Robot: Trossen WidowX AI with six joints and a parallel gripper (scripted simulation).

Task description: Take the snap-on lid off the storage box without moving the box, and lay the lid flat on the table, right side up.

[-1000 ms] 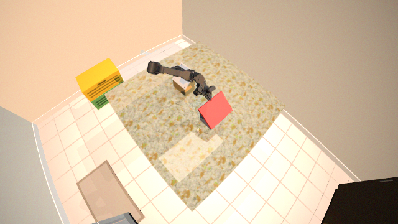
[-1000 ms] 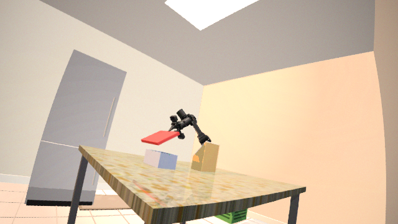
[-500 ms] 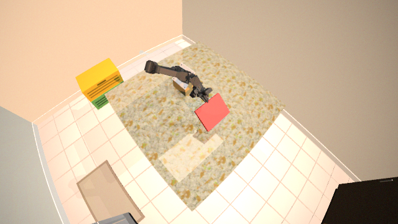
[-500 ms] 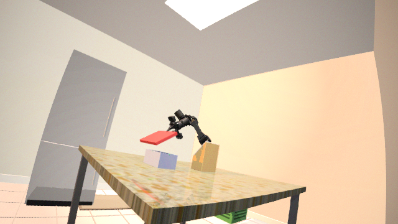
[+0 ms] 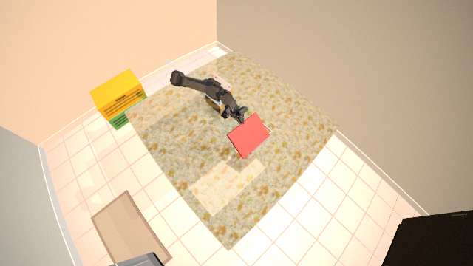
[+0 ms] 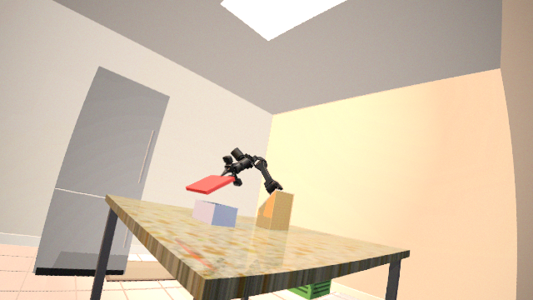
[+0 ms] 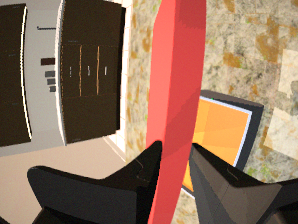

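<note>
The red lid lies 7 cm ahead of my gripper tip, 4 cm below it and 1 cm to the right of it. Round my gripper tip: storage box: 18 cm below, 8 cm to the left, 6 cm ahead.
</note>
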